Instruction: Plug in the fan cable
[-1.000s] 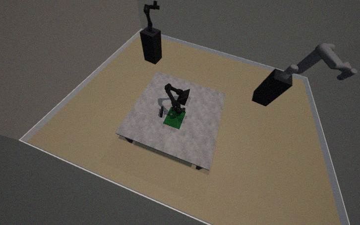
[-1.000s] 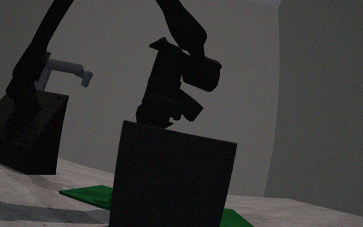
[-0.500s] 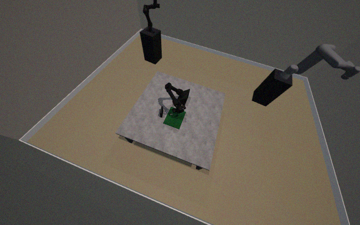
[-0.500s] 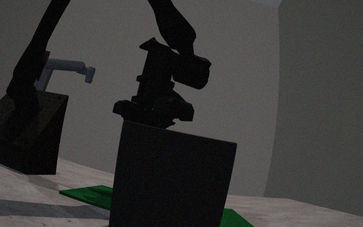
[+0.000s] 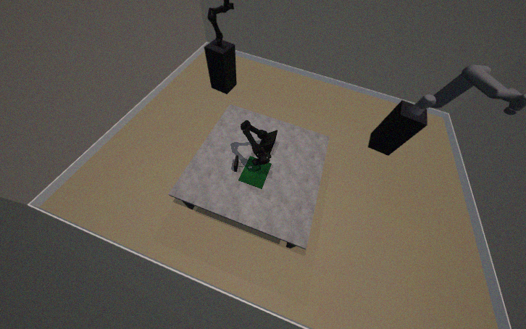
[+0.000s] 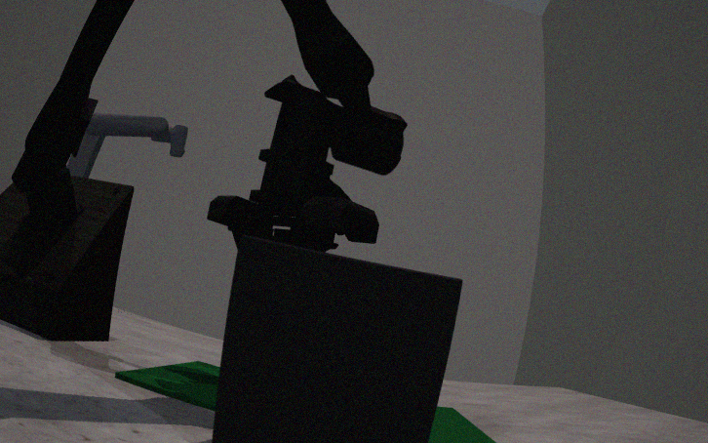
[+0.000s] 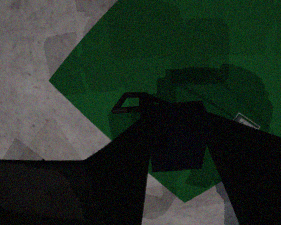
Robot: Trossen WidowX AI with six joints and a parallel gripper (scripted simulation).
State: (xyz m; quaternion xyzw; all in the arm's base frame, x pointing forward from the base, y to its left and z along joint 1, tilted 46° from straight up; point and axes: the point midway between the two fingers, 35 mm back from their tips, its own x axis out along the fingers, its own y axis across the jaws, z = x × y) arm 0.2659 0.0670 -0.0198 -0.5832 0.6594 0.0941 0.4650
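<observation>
My gripper tip is now 10 cm above the green board, 7 cm short of it and 2 cm to the left of it. Also, from my gripper tip: fan header 9 cm to the right, 9 cm below, 5 cm ahead; then fan 21 cm to the right, 10 cm ahead, 3 cm below; then dark fan plug 1 cm to the right, 1 cm behind.
</observation>
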